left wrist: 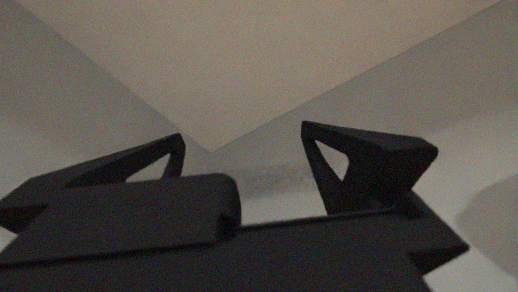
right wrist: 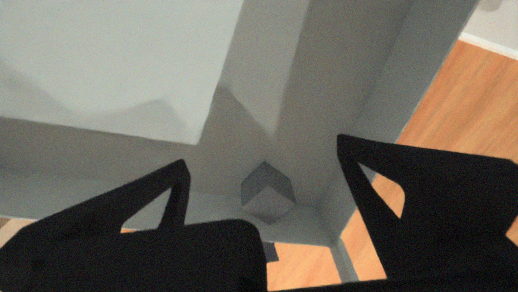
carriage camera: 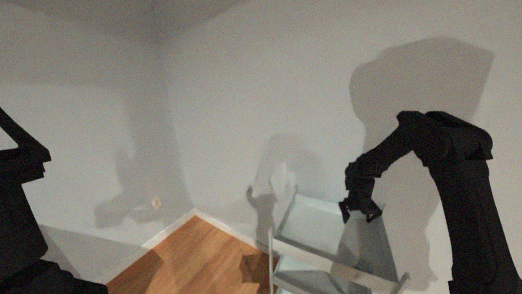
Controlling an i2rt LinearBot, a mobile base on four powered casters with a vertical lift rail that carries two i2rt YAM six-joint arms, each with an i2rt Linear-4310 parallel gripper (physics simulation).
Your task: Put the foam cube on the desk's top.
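Frame: origin at the left arm's base, x left, y back, z up, level; metres.
Seen in the pictures: left gripper, between the fingertips: (left wrist: 242, 133); right gripper, between the fingertips: (right wrist: 260, 156) (carriage camera: 356, 222).
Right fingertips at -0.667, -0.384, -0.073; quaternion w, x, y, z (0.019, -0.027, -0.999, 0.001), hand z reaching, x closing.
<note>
A point is followed by its place in that frame, as x, y, z.
A small grey foam cube (right wrist: 268, 192) {-0.658, -0.281, -0.152} lies in the top tray of the cart, near a corner by its rim, in the right wrist view. My right gripper (carriage camera: 359, 218) {-0.667, -0.384, -0.073} (right wrist: 260, 156) {-0.667, -0.384, -0.073} is open and empty above that tray, and the cube shows between and beyond its fingertips in the right wrist view. In the carriage camera I cannot make the cube out. My left gripper (left wrist: 242, 133) {0.006, -0.038, 0.437} is open and empty, pointing up toward the ceiling corner; its fingers are not visible in the carriage camera. The desk does not show in these views.
The pale grey cart (carriage camera: 315, 255) {-0.487, -0.295, -0.135} with trays on more than one level stands against the wall at the lower right. Its tray walls and corner posts rise around the right gripper's area. Wooden floor (carriage camera: 195, 255) {0.329, -0.743, -0.861} (right wrist: 465, 100) {-1.556, 0.084, -0.861} lies beside it. Walls meet in a corner behind.
</note>
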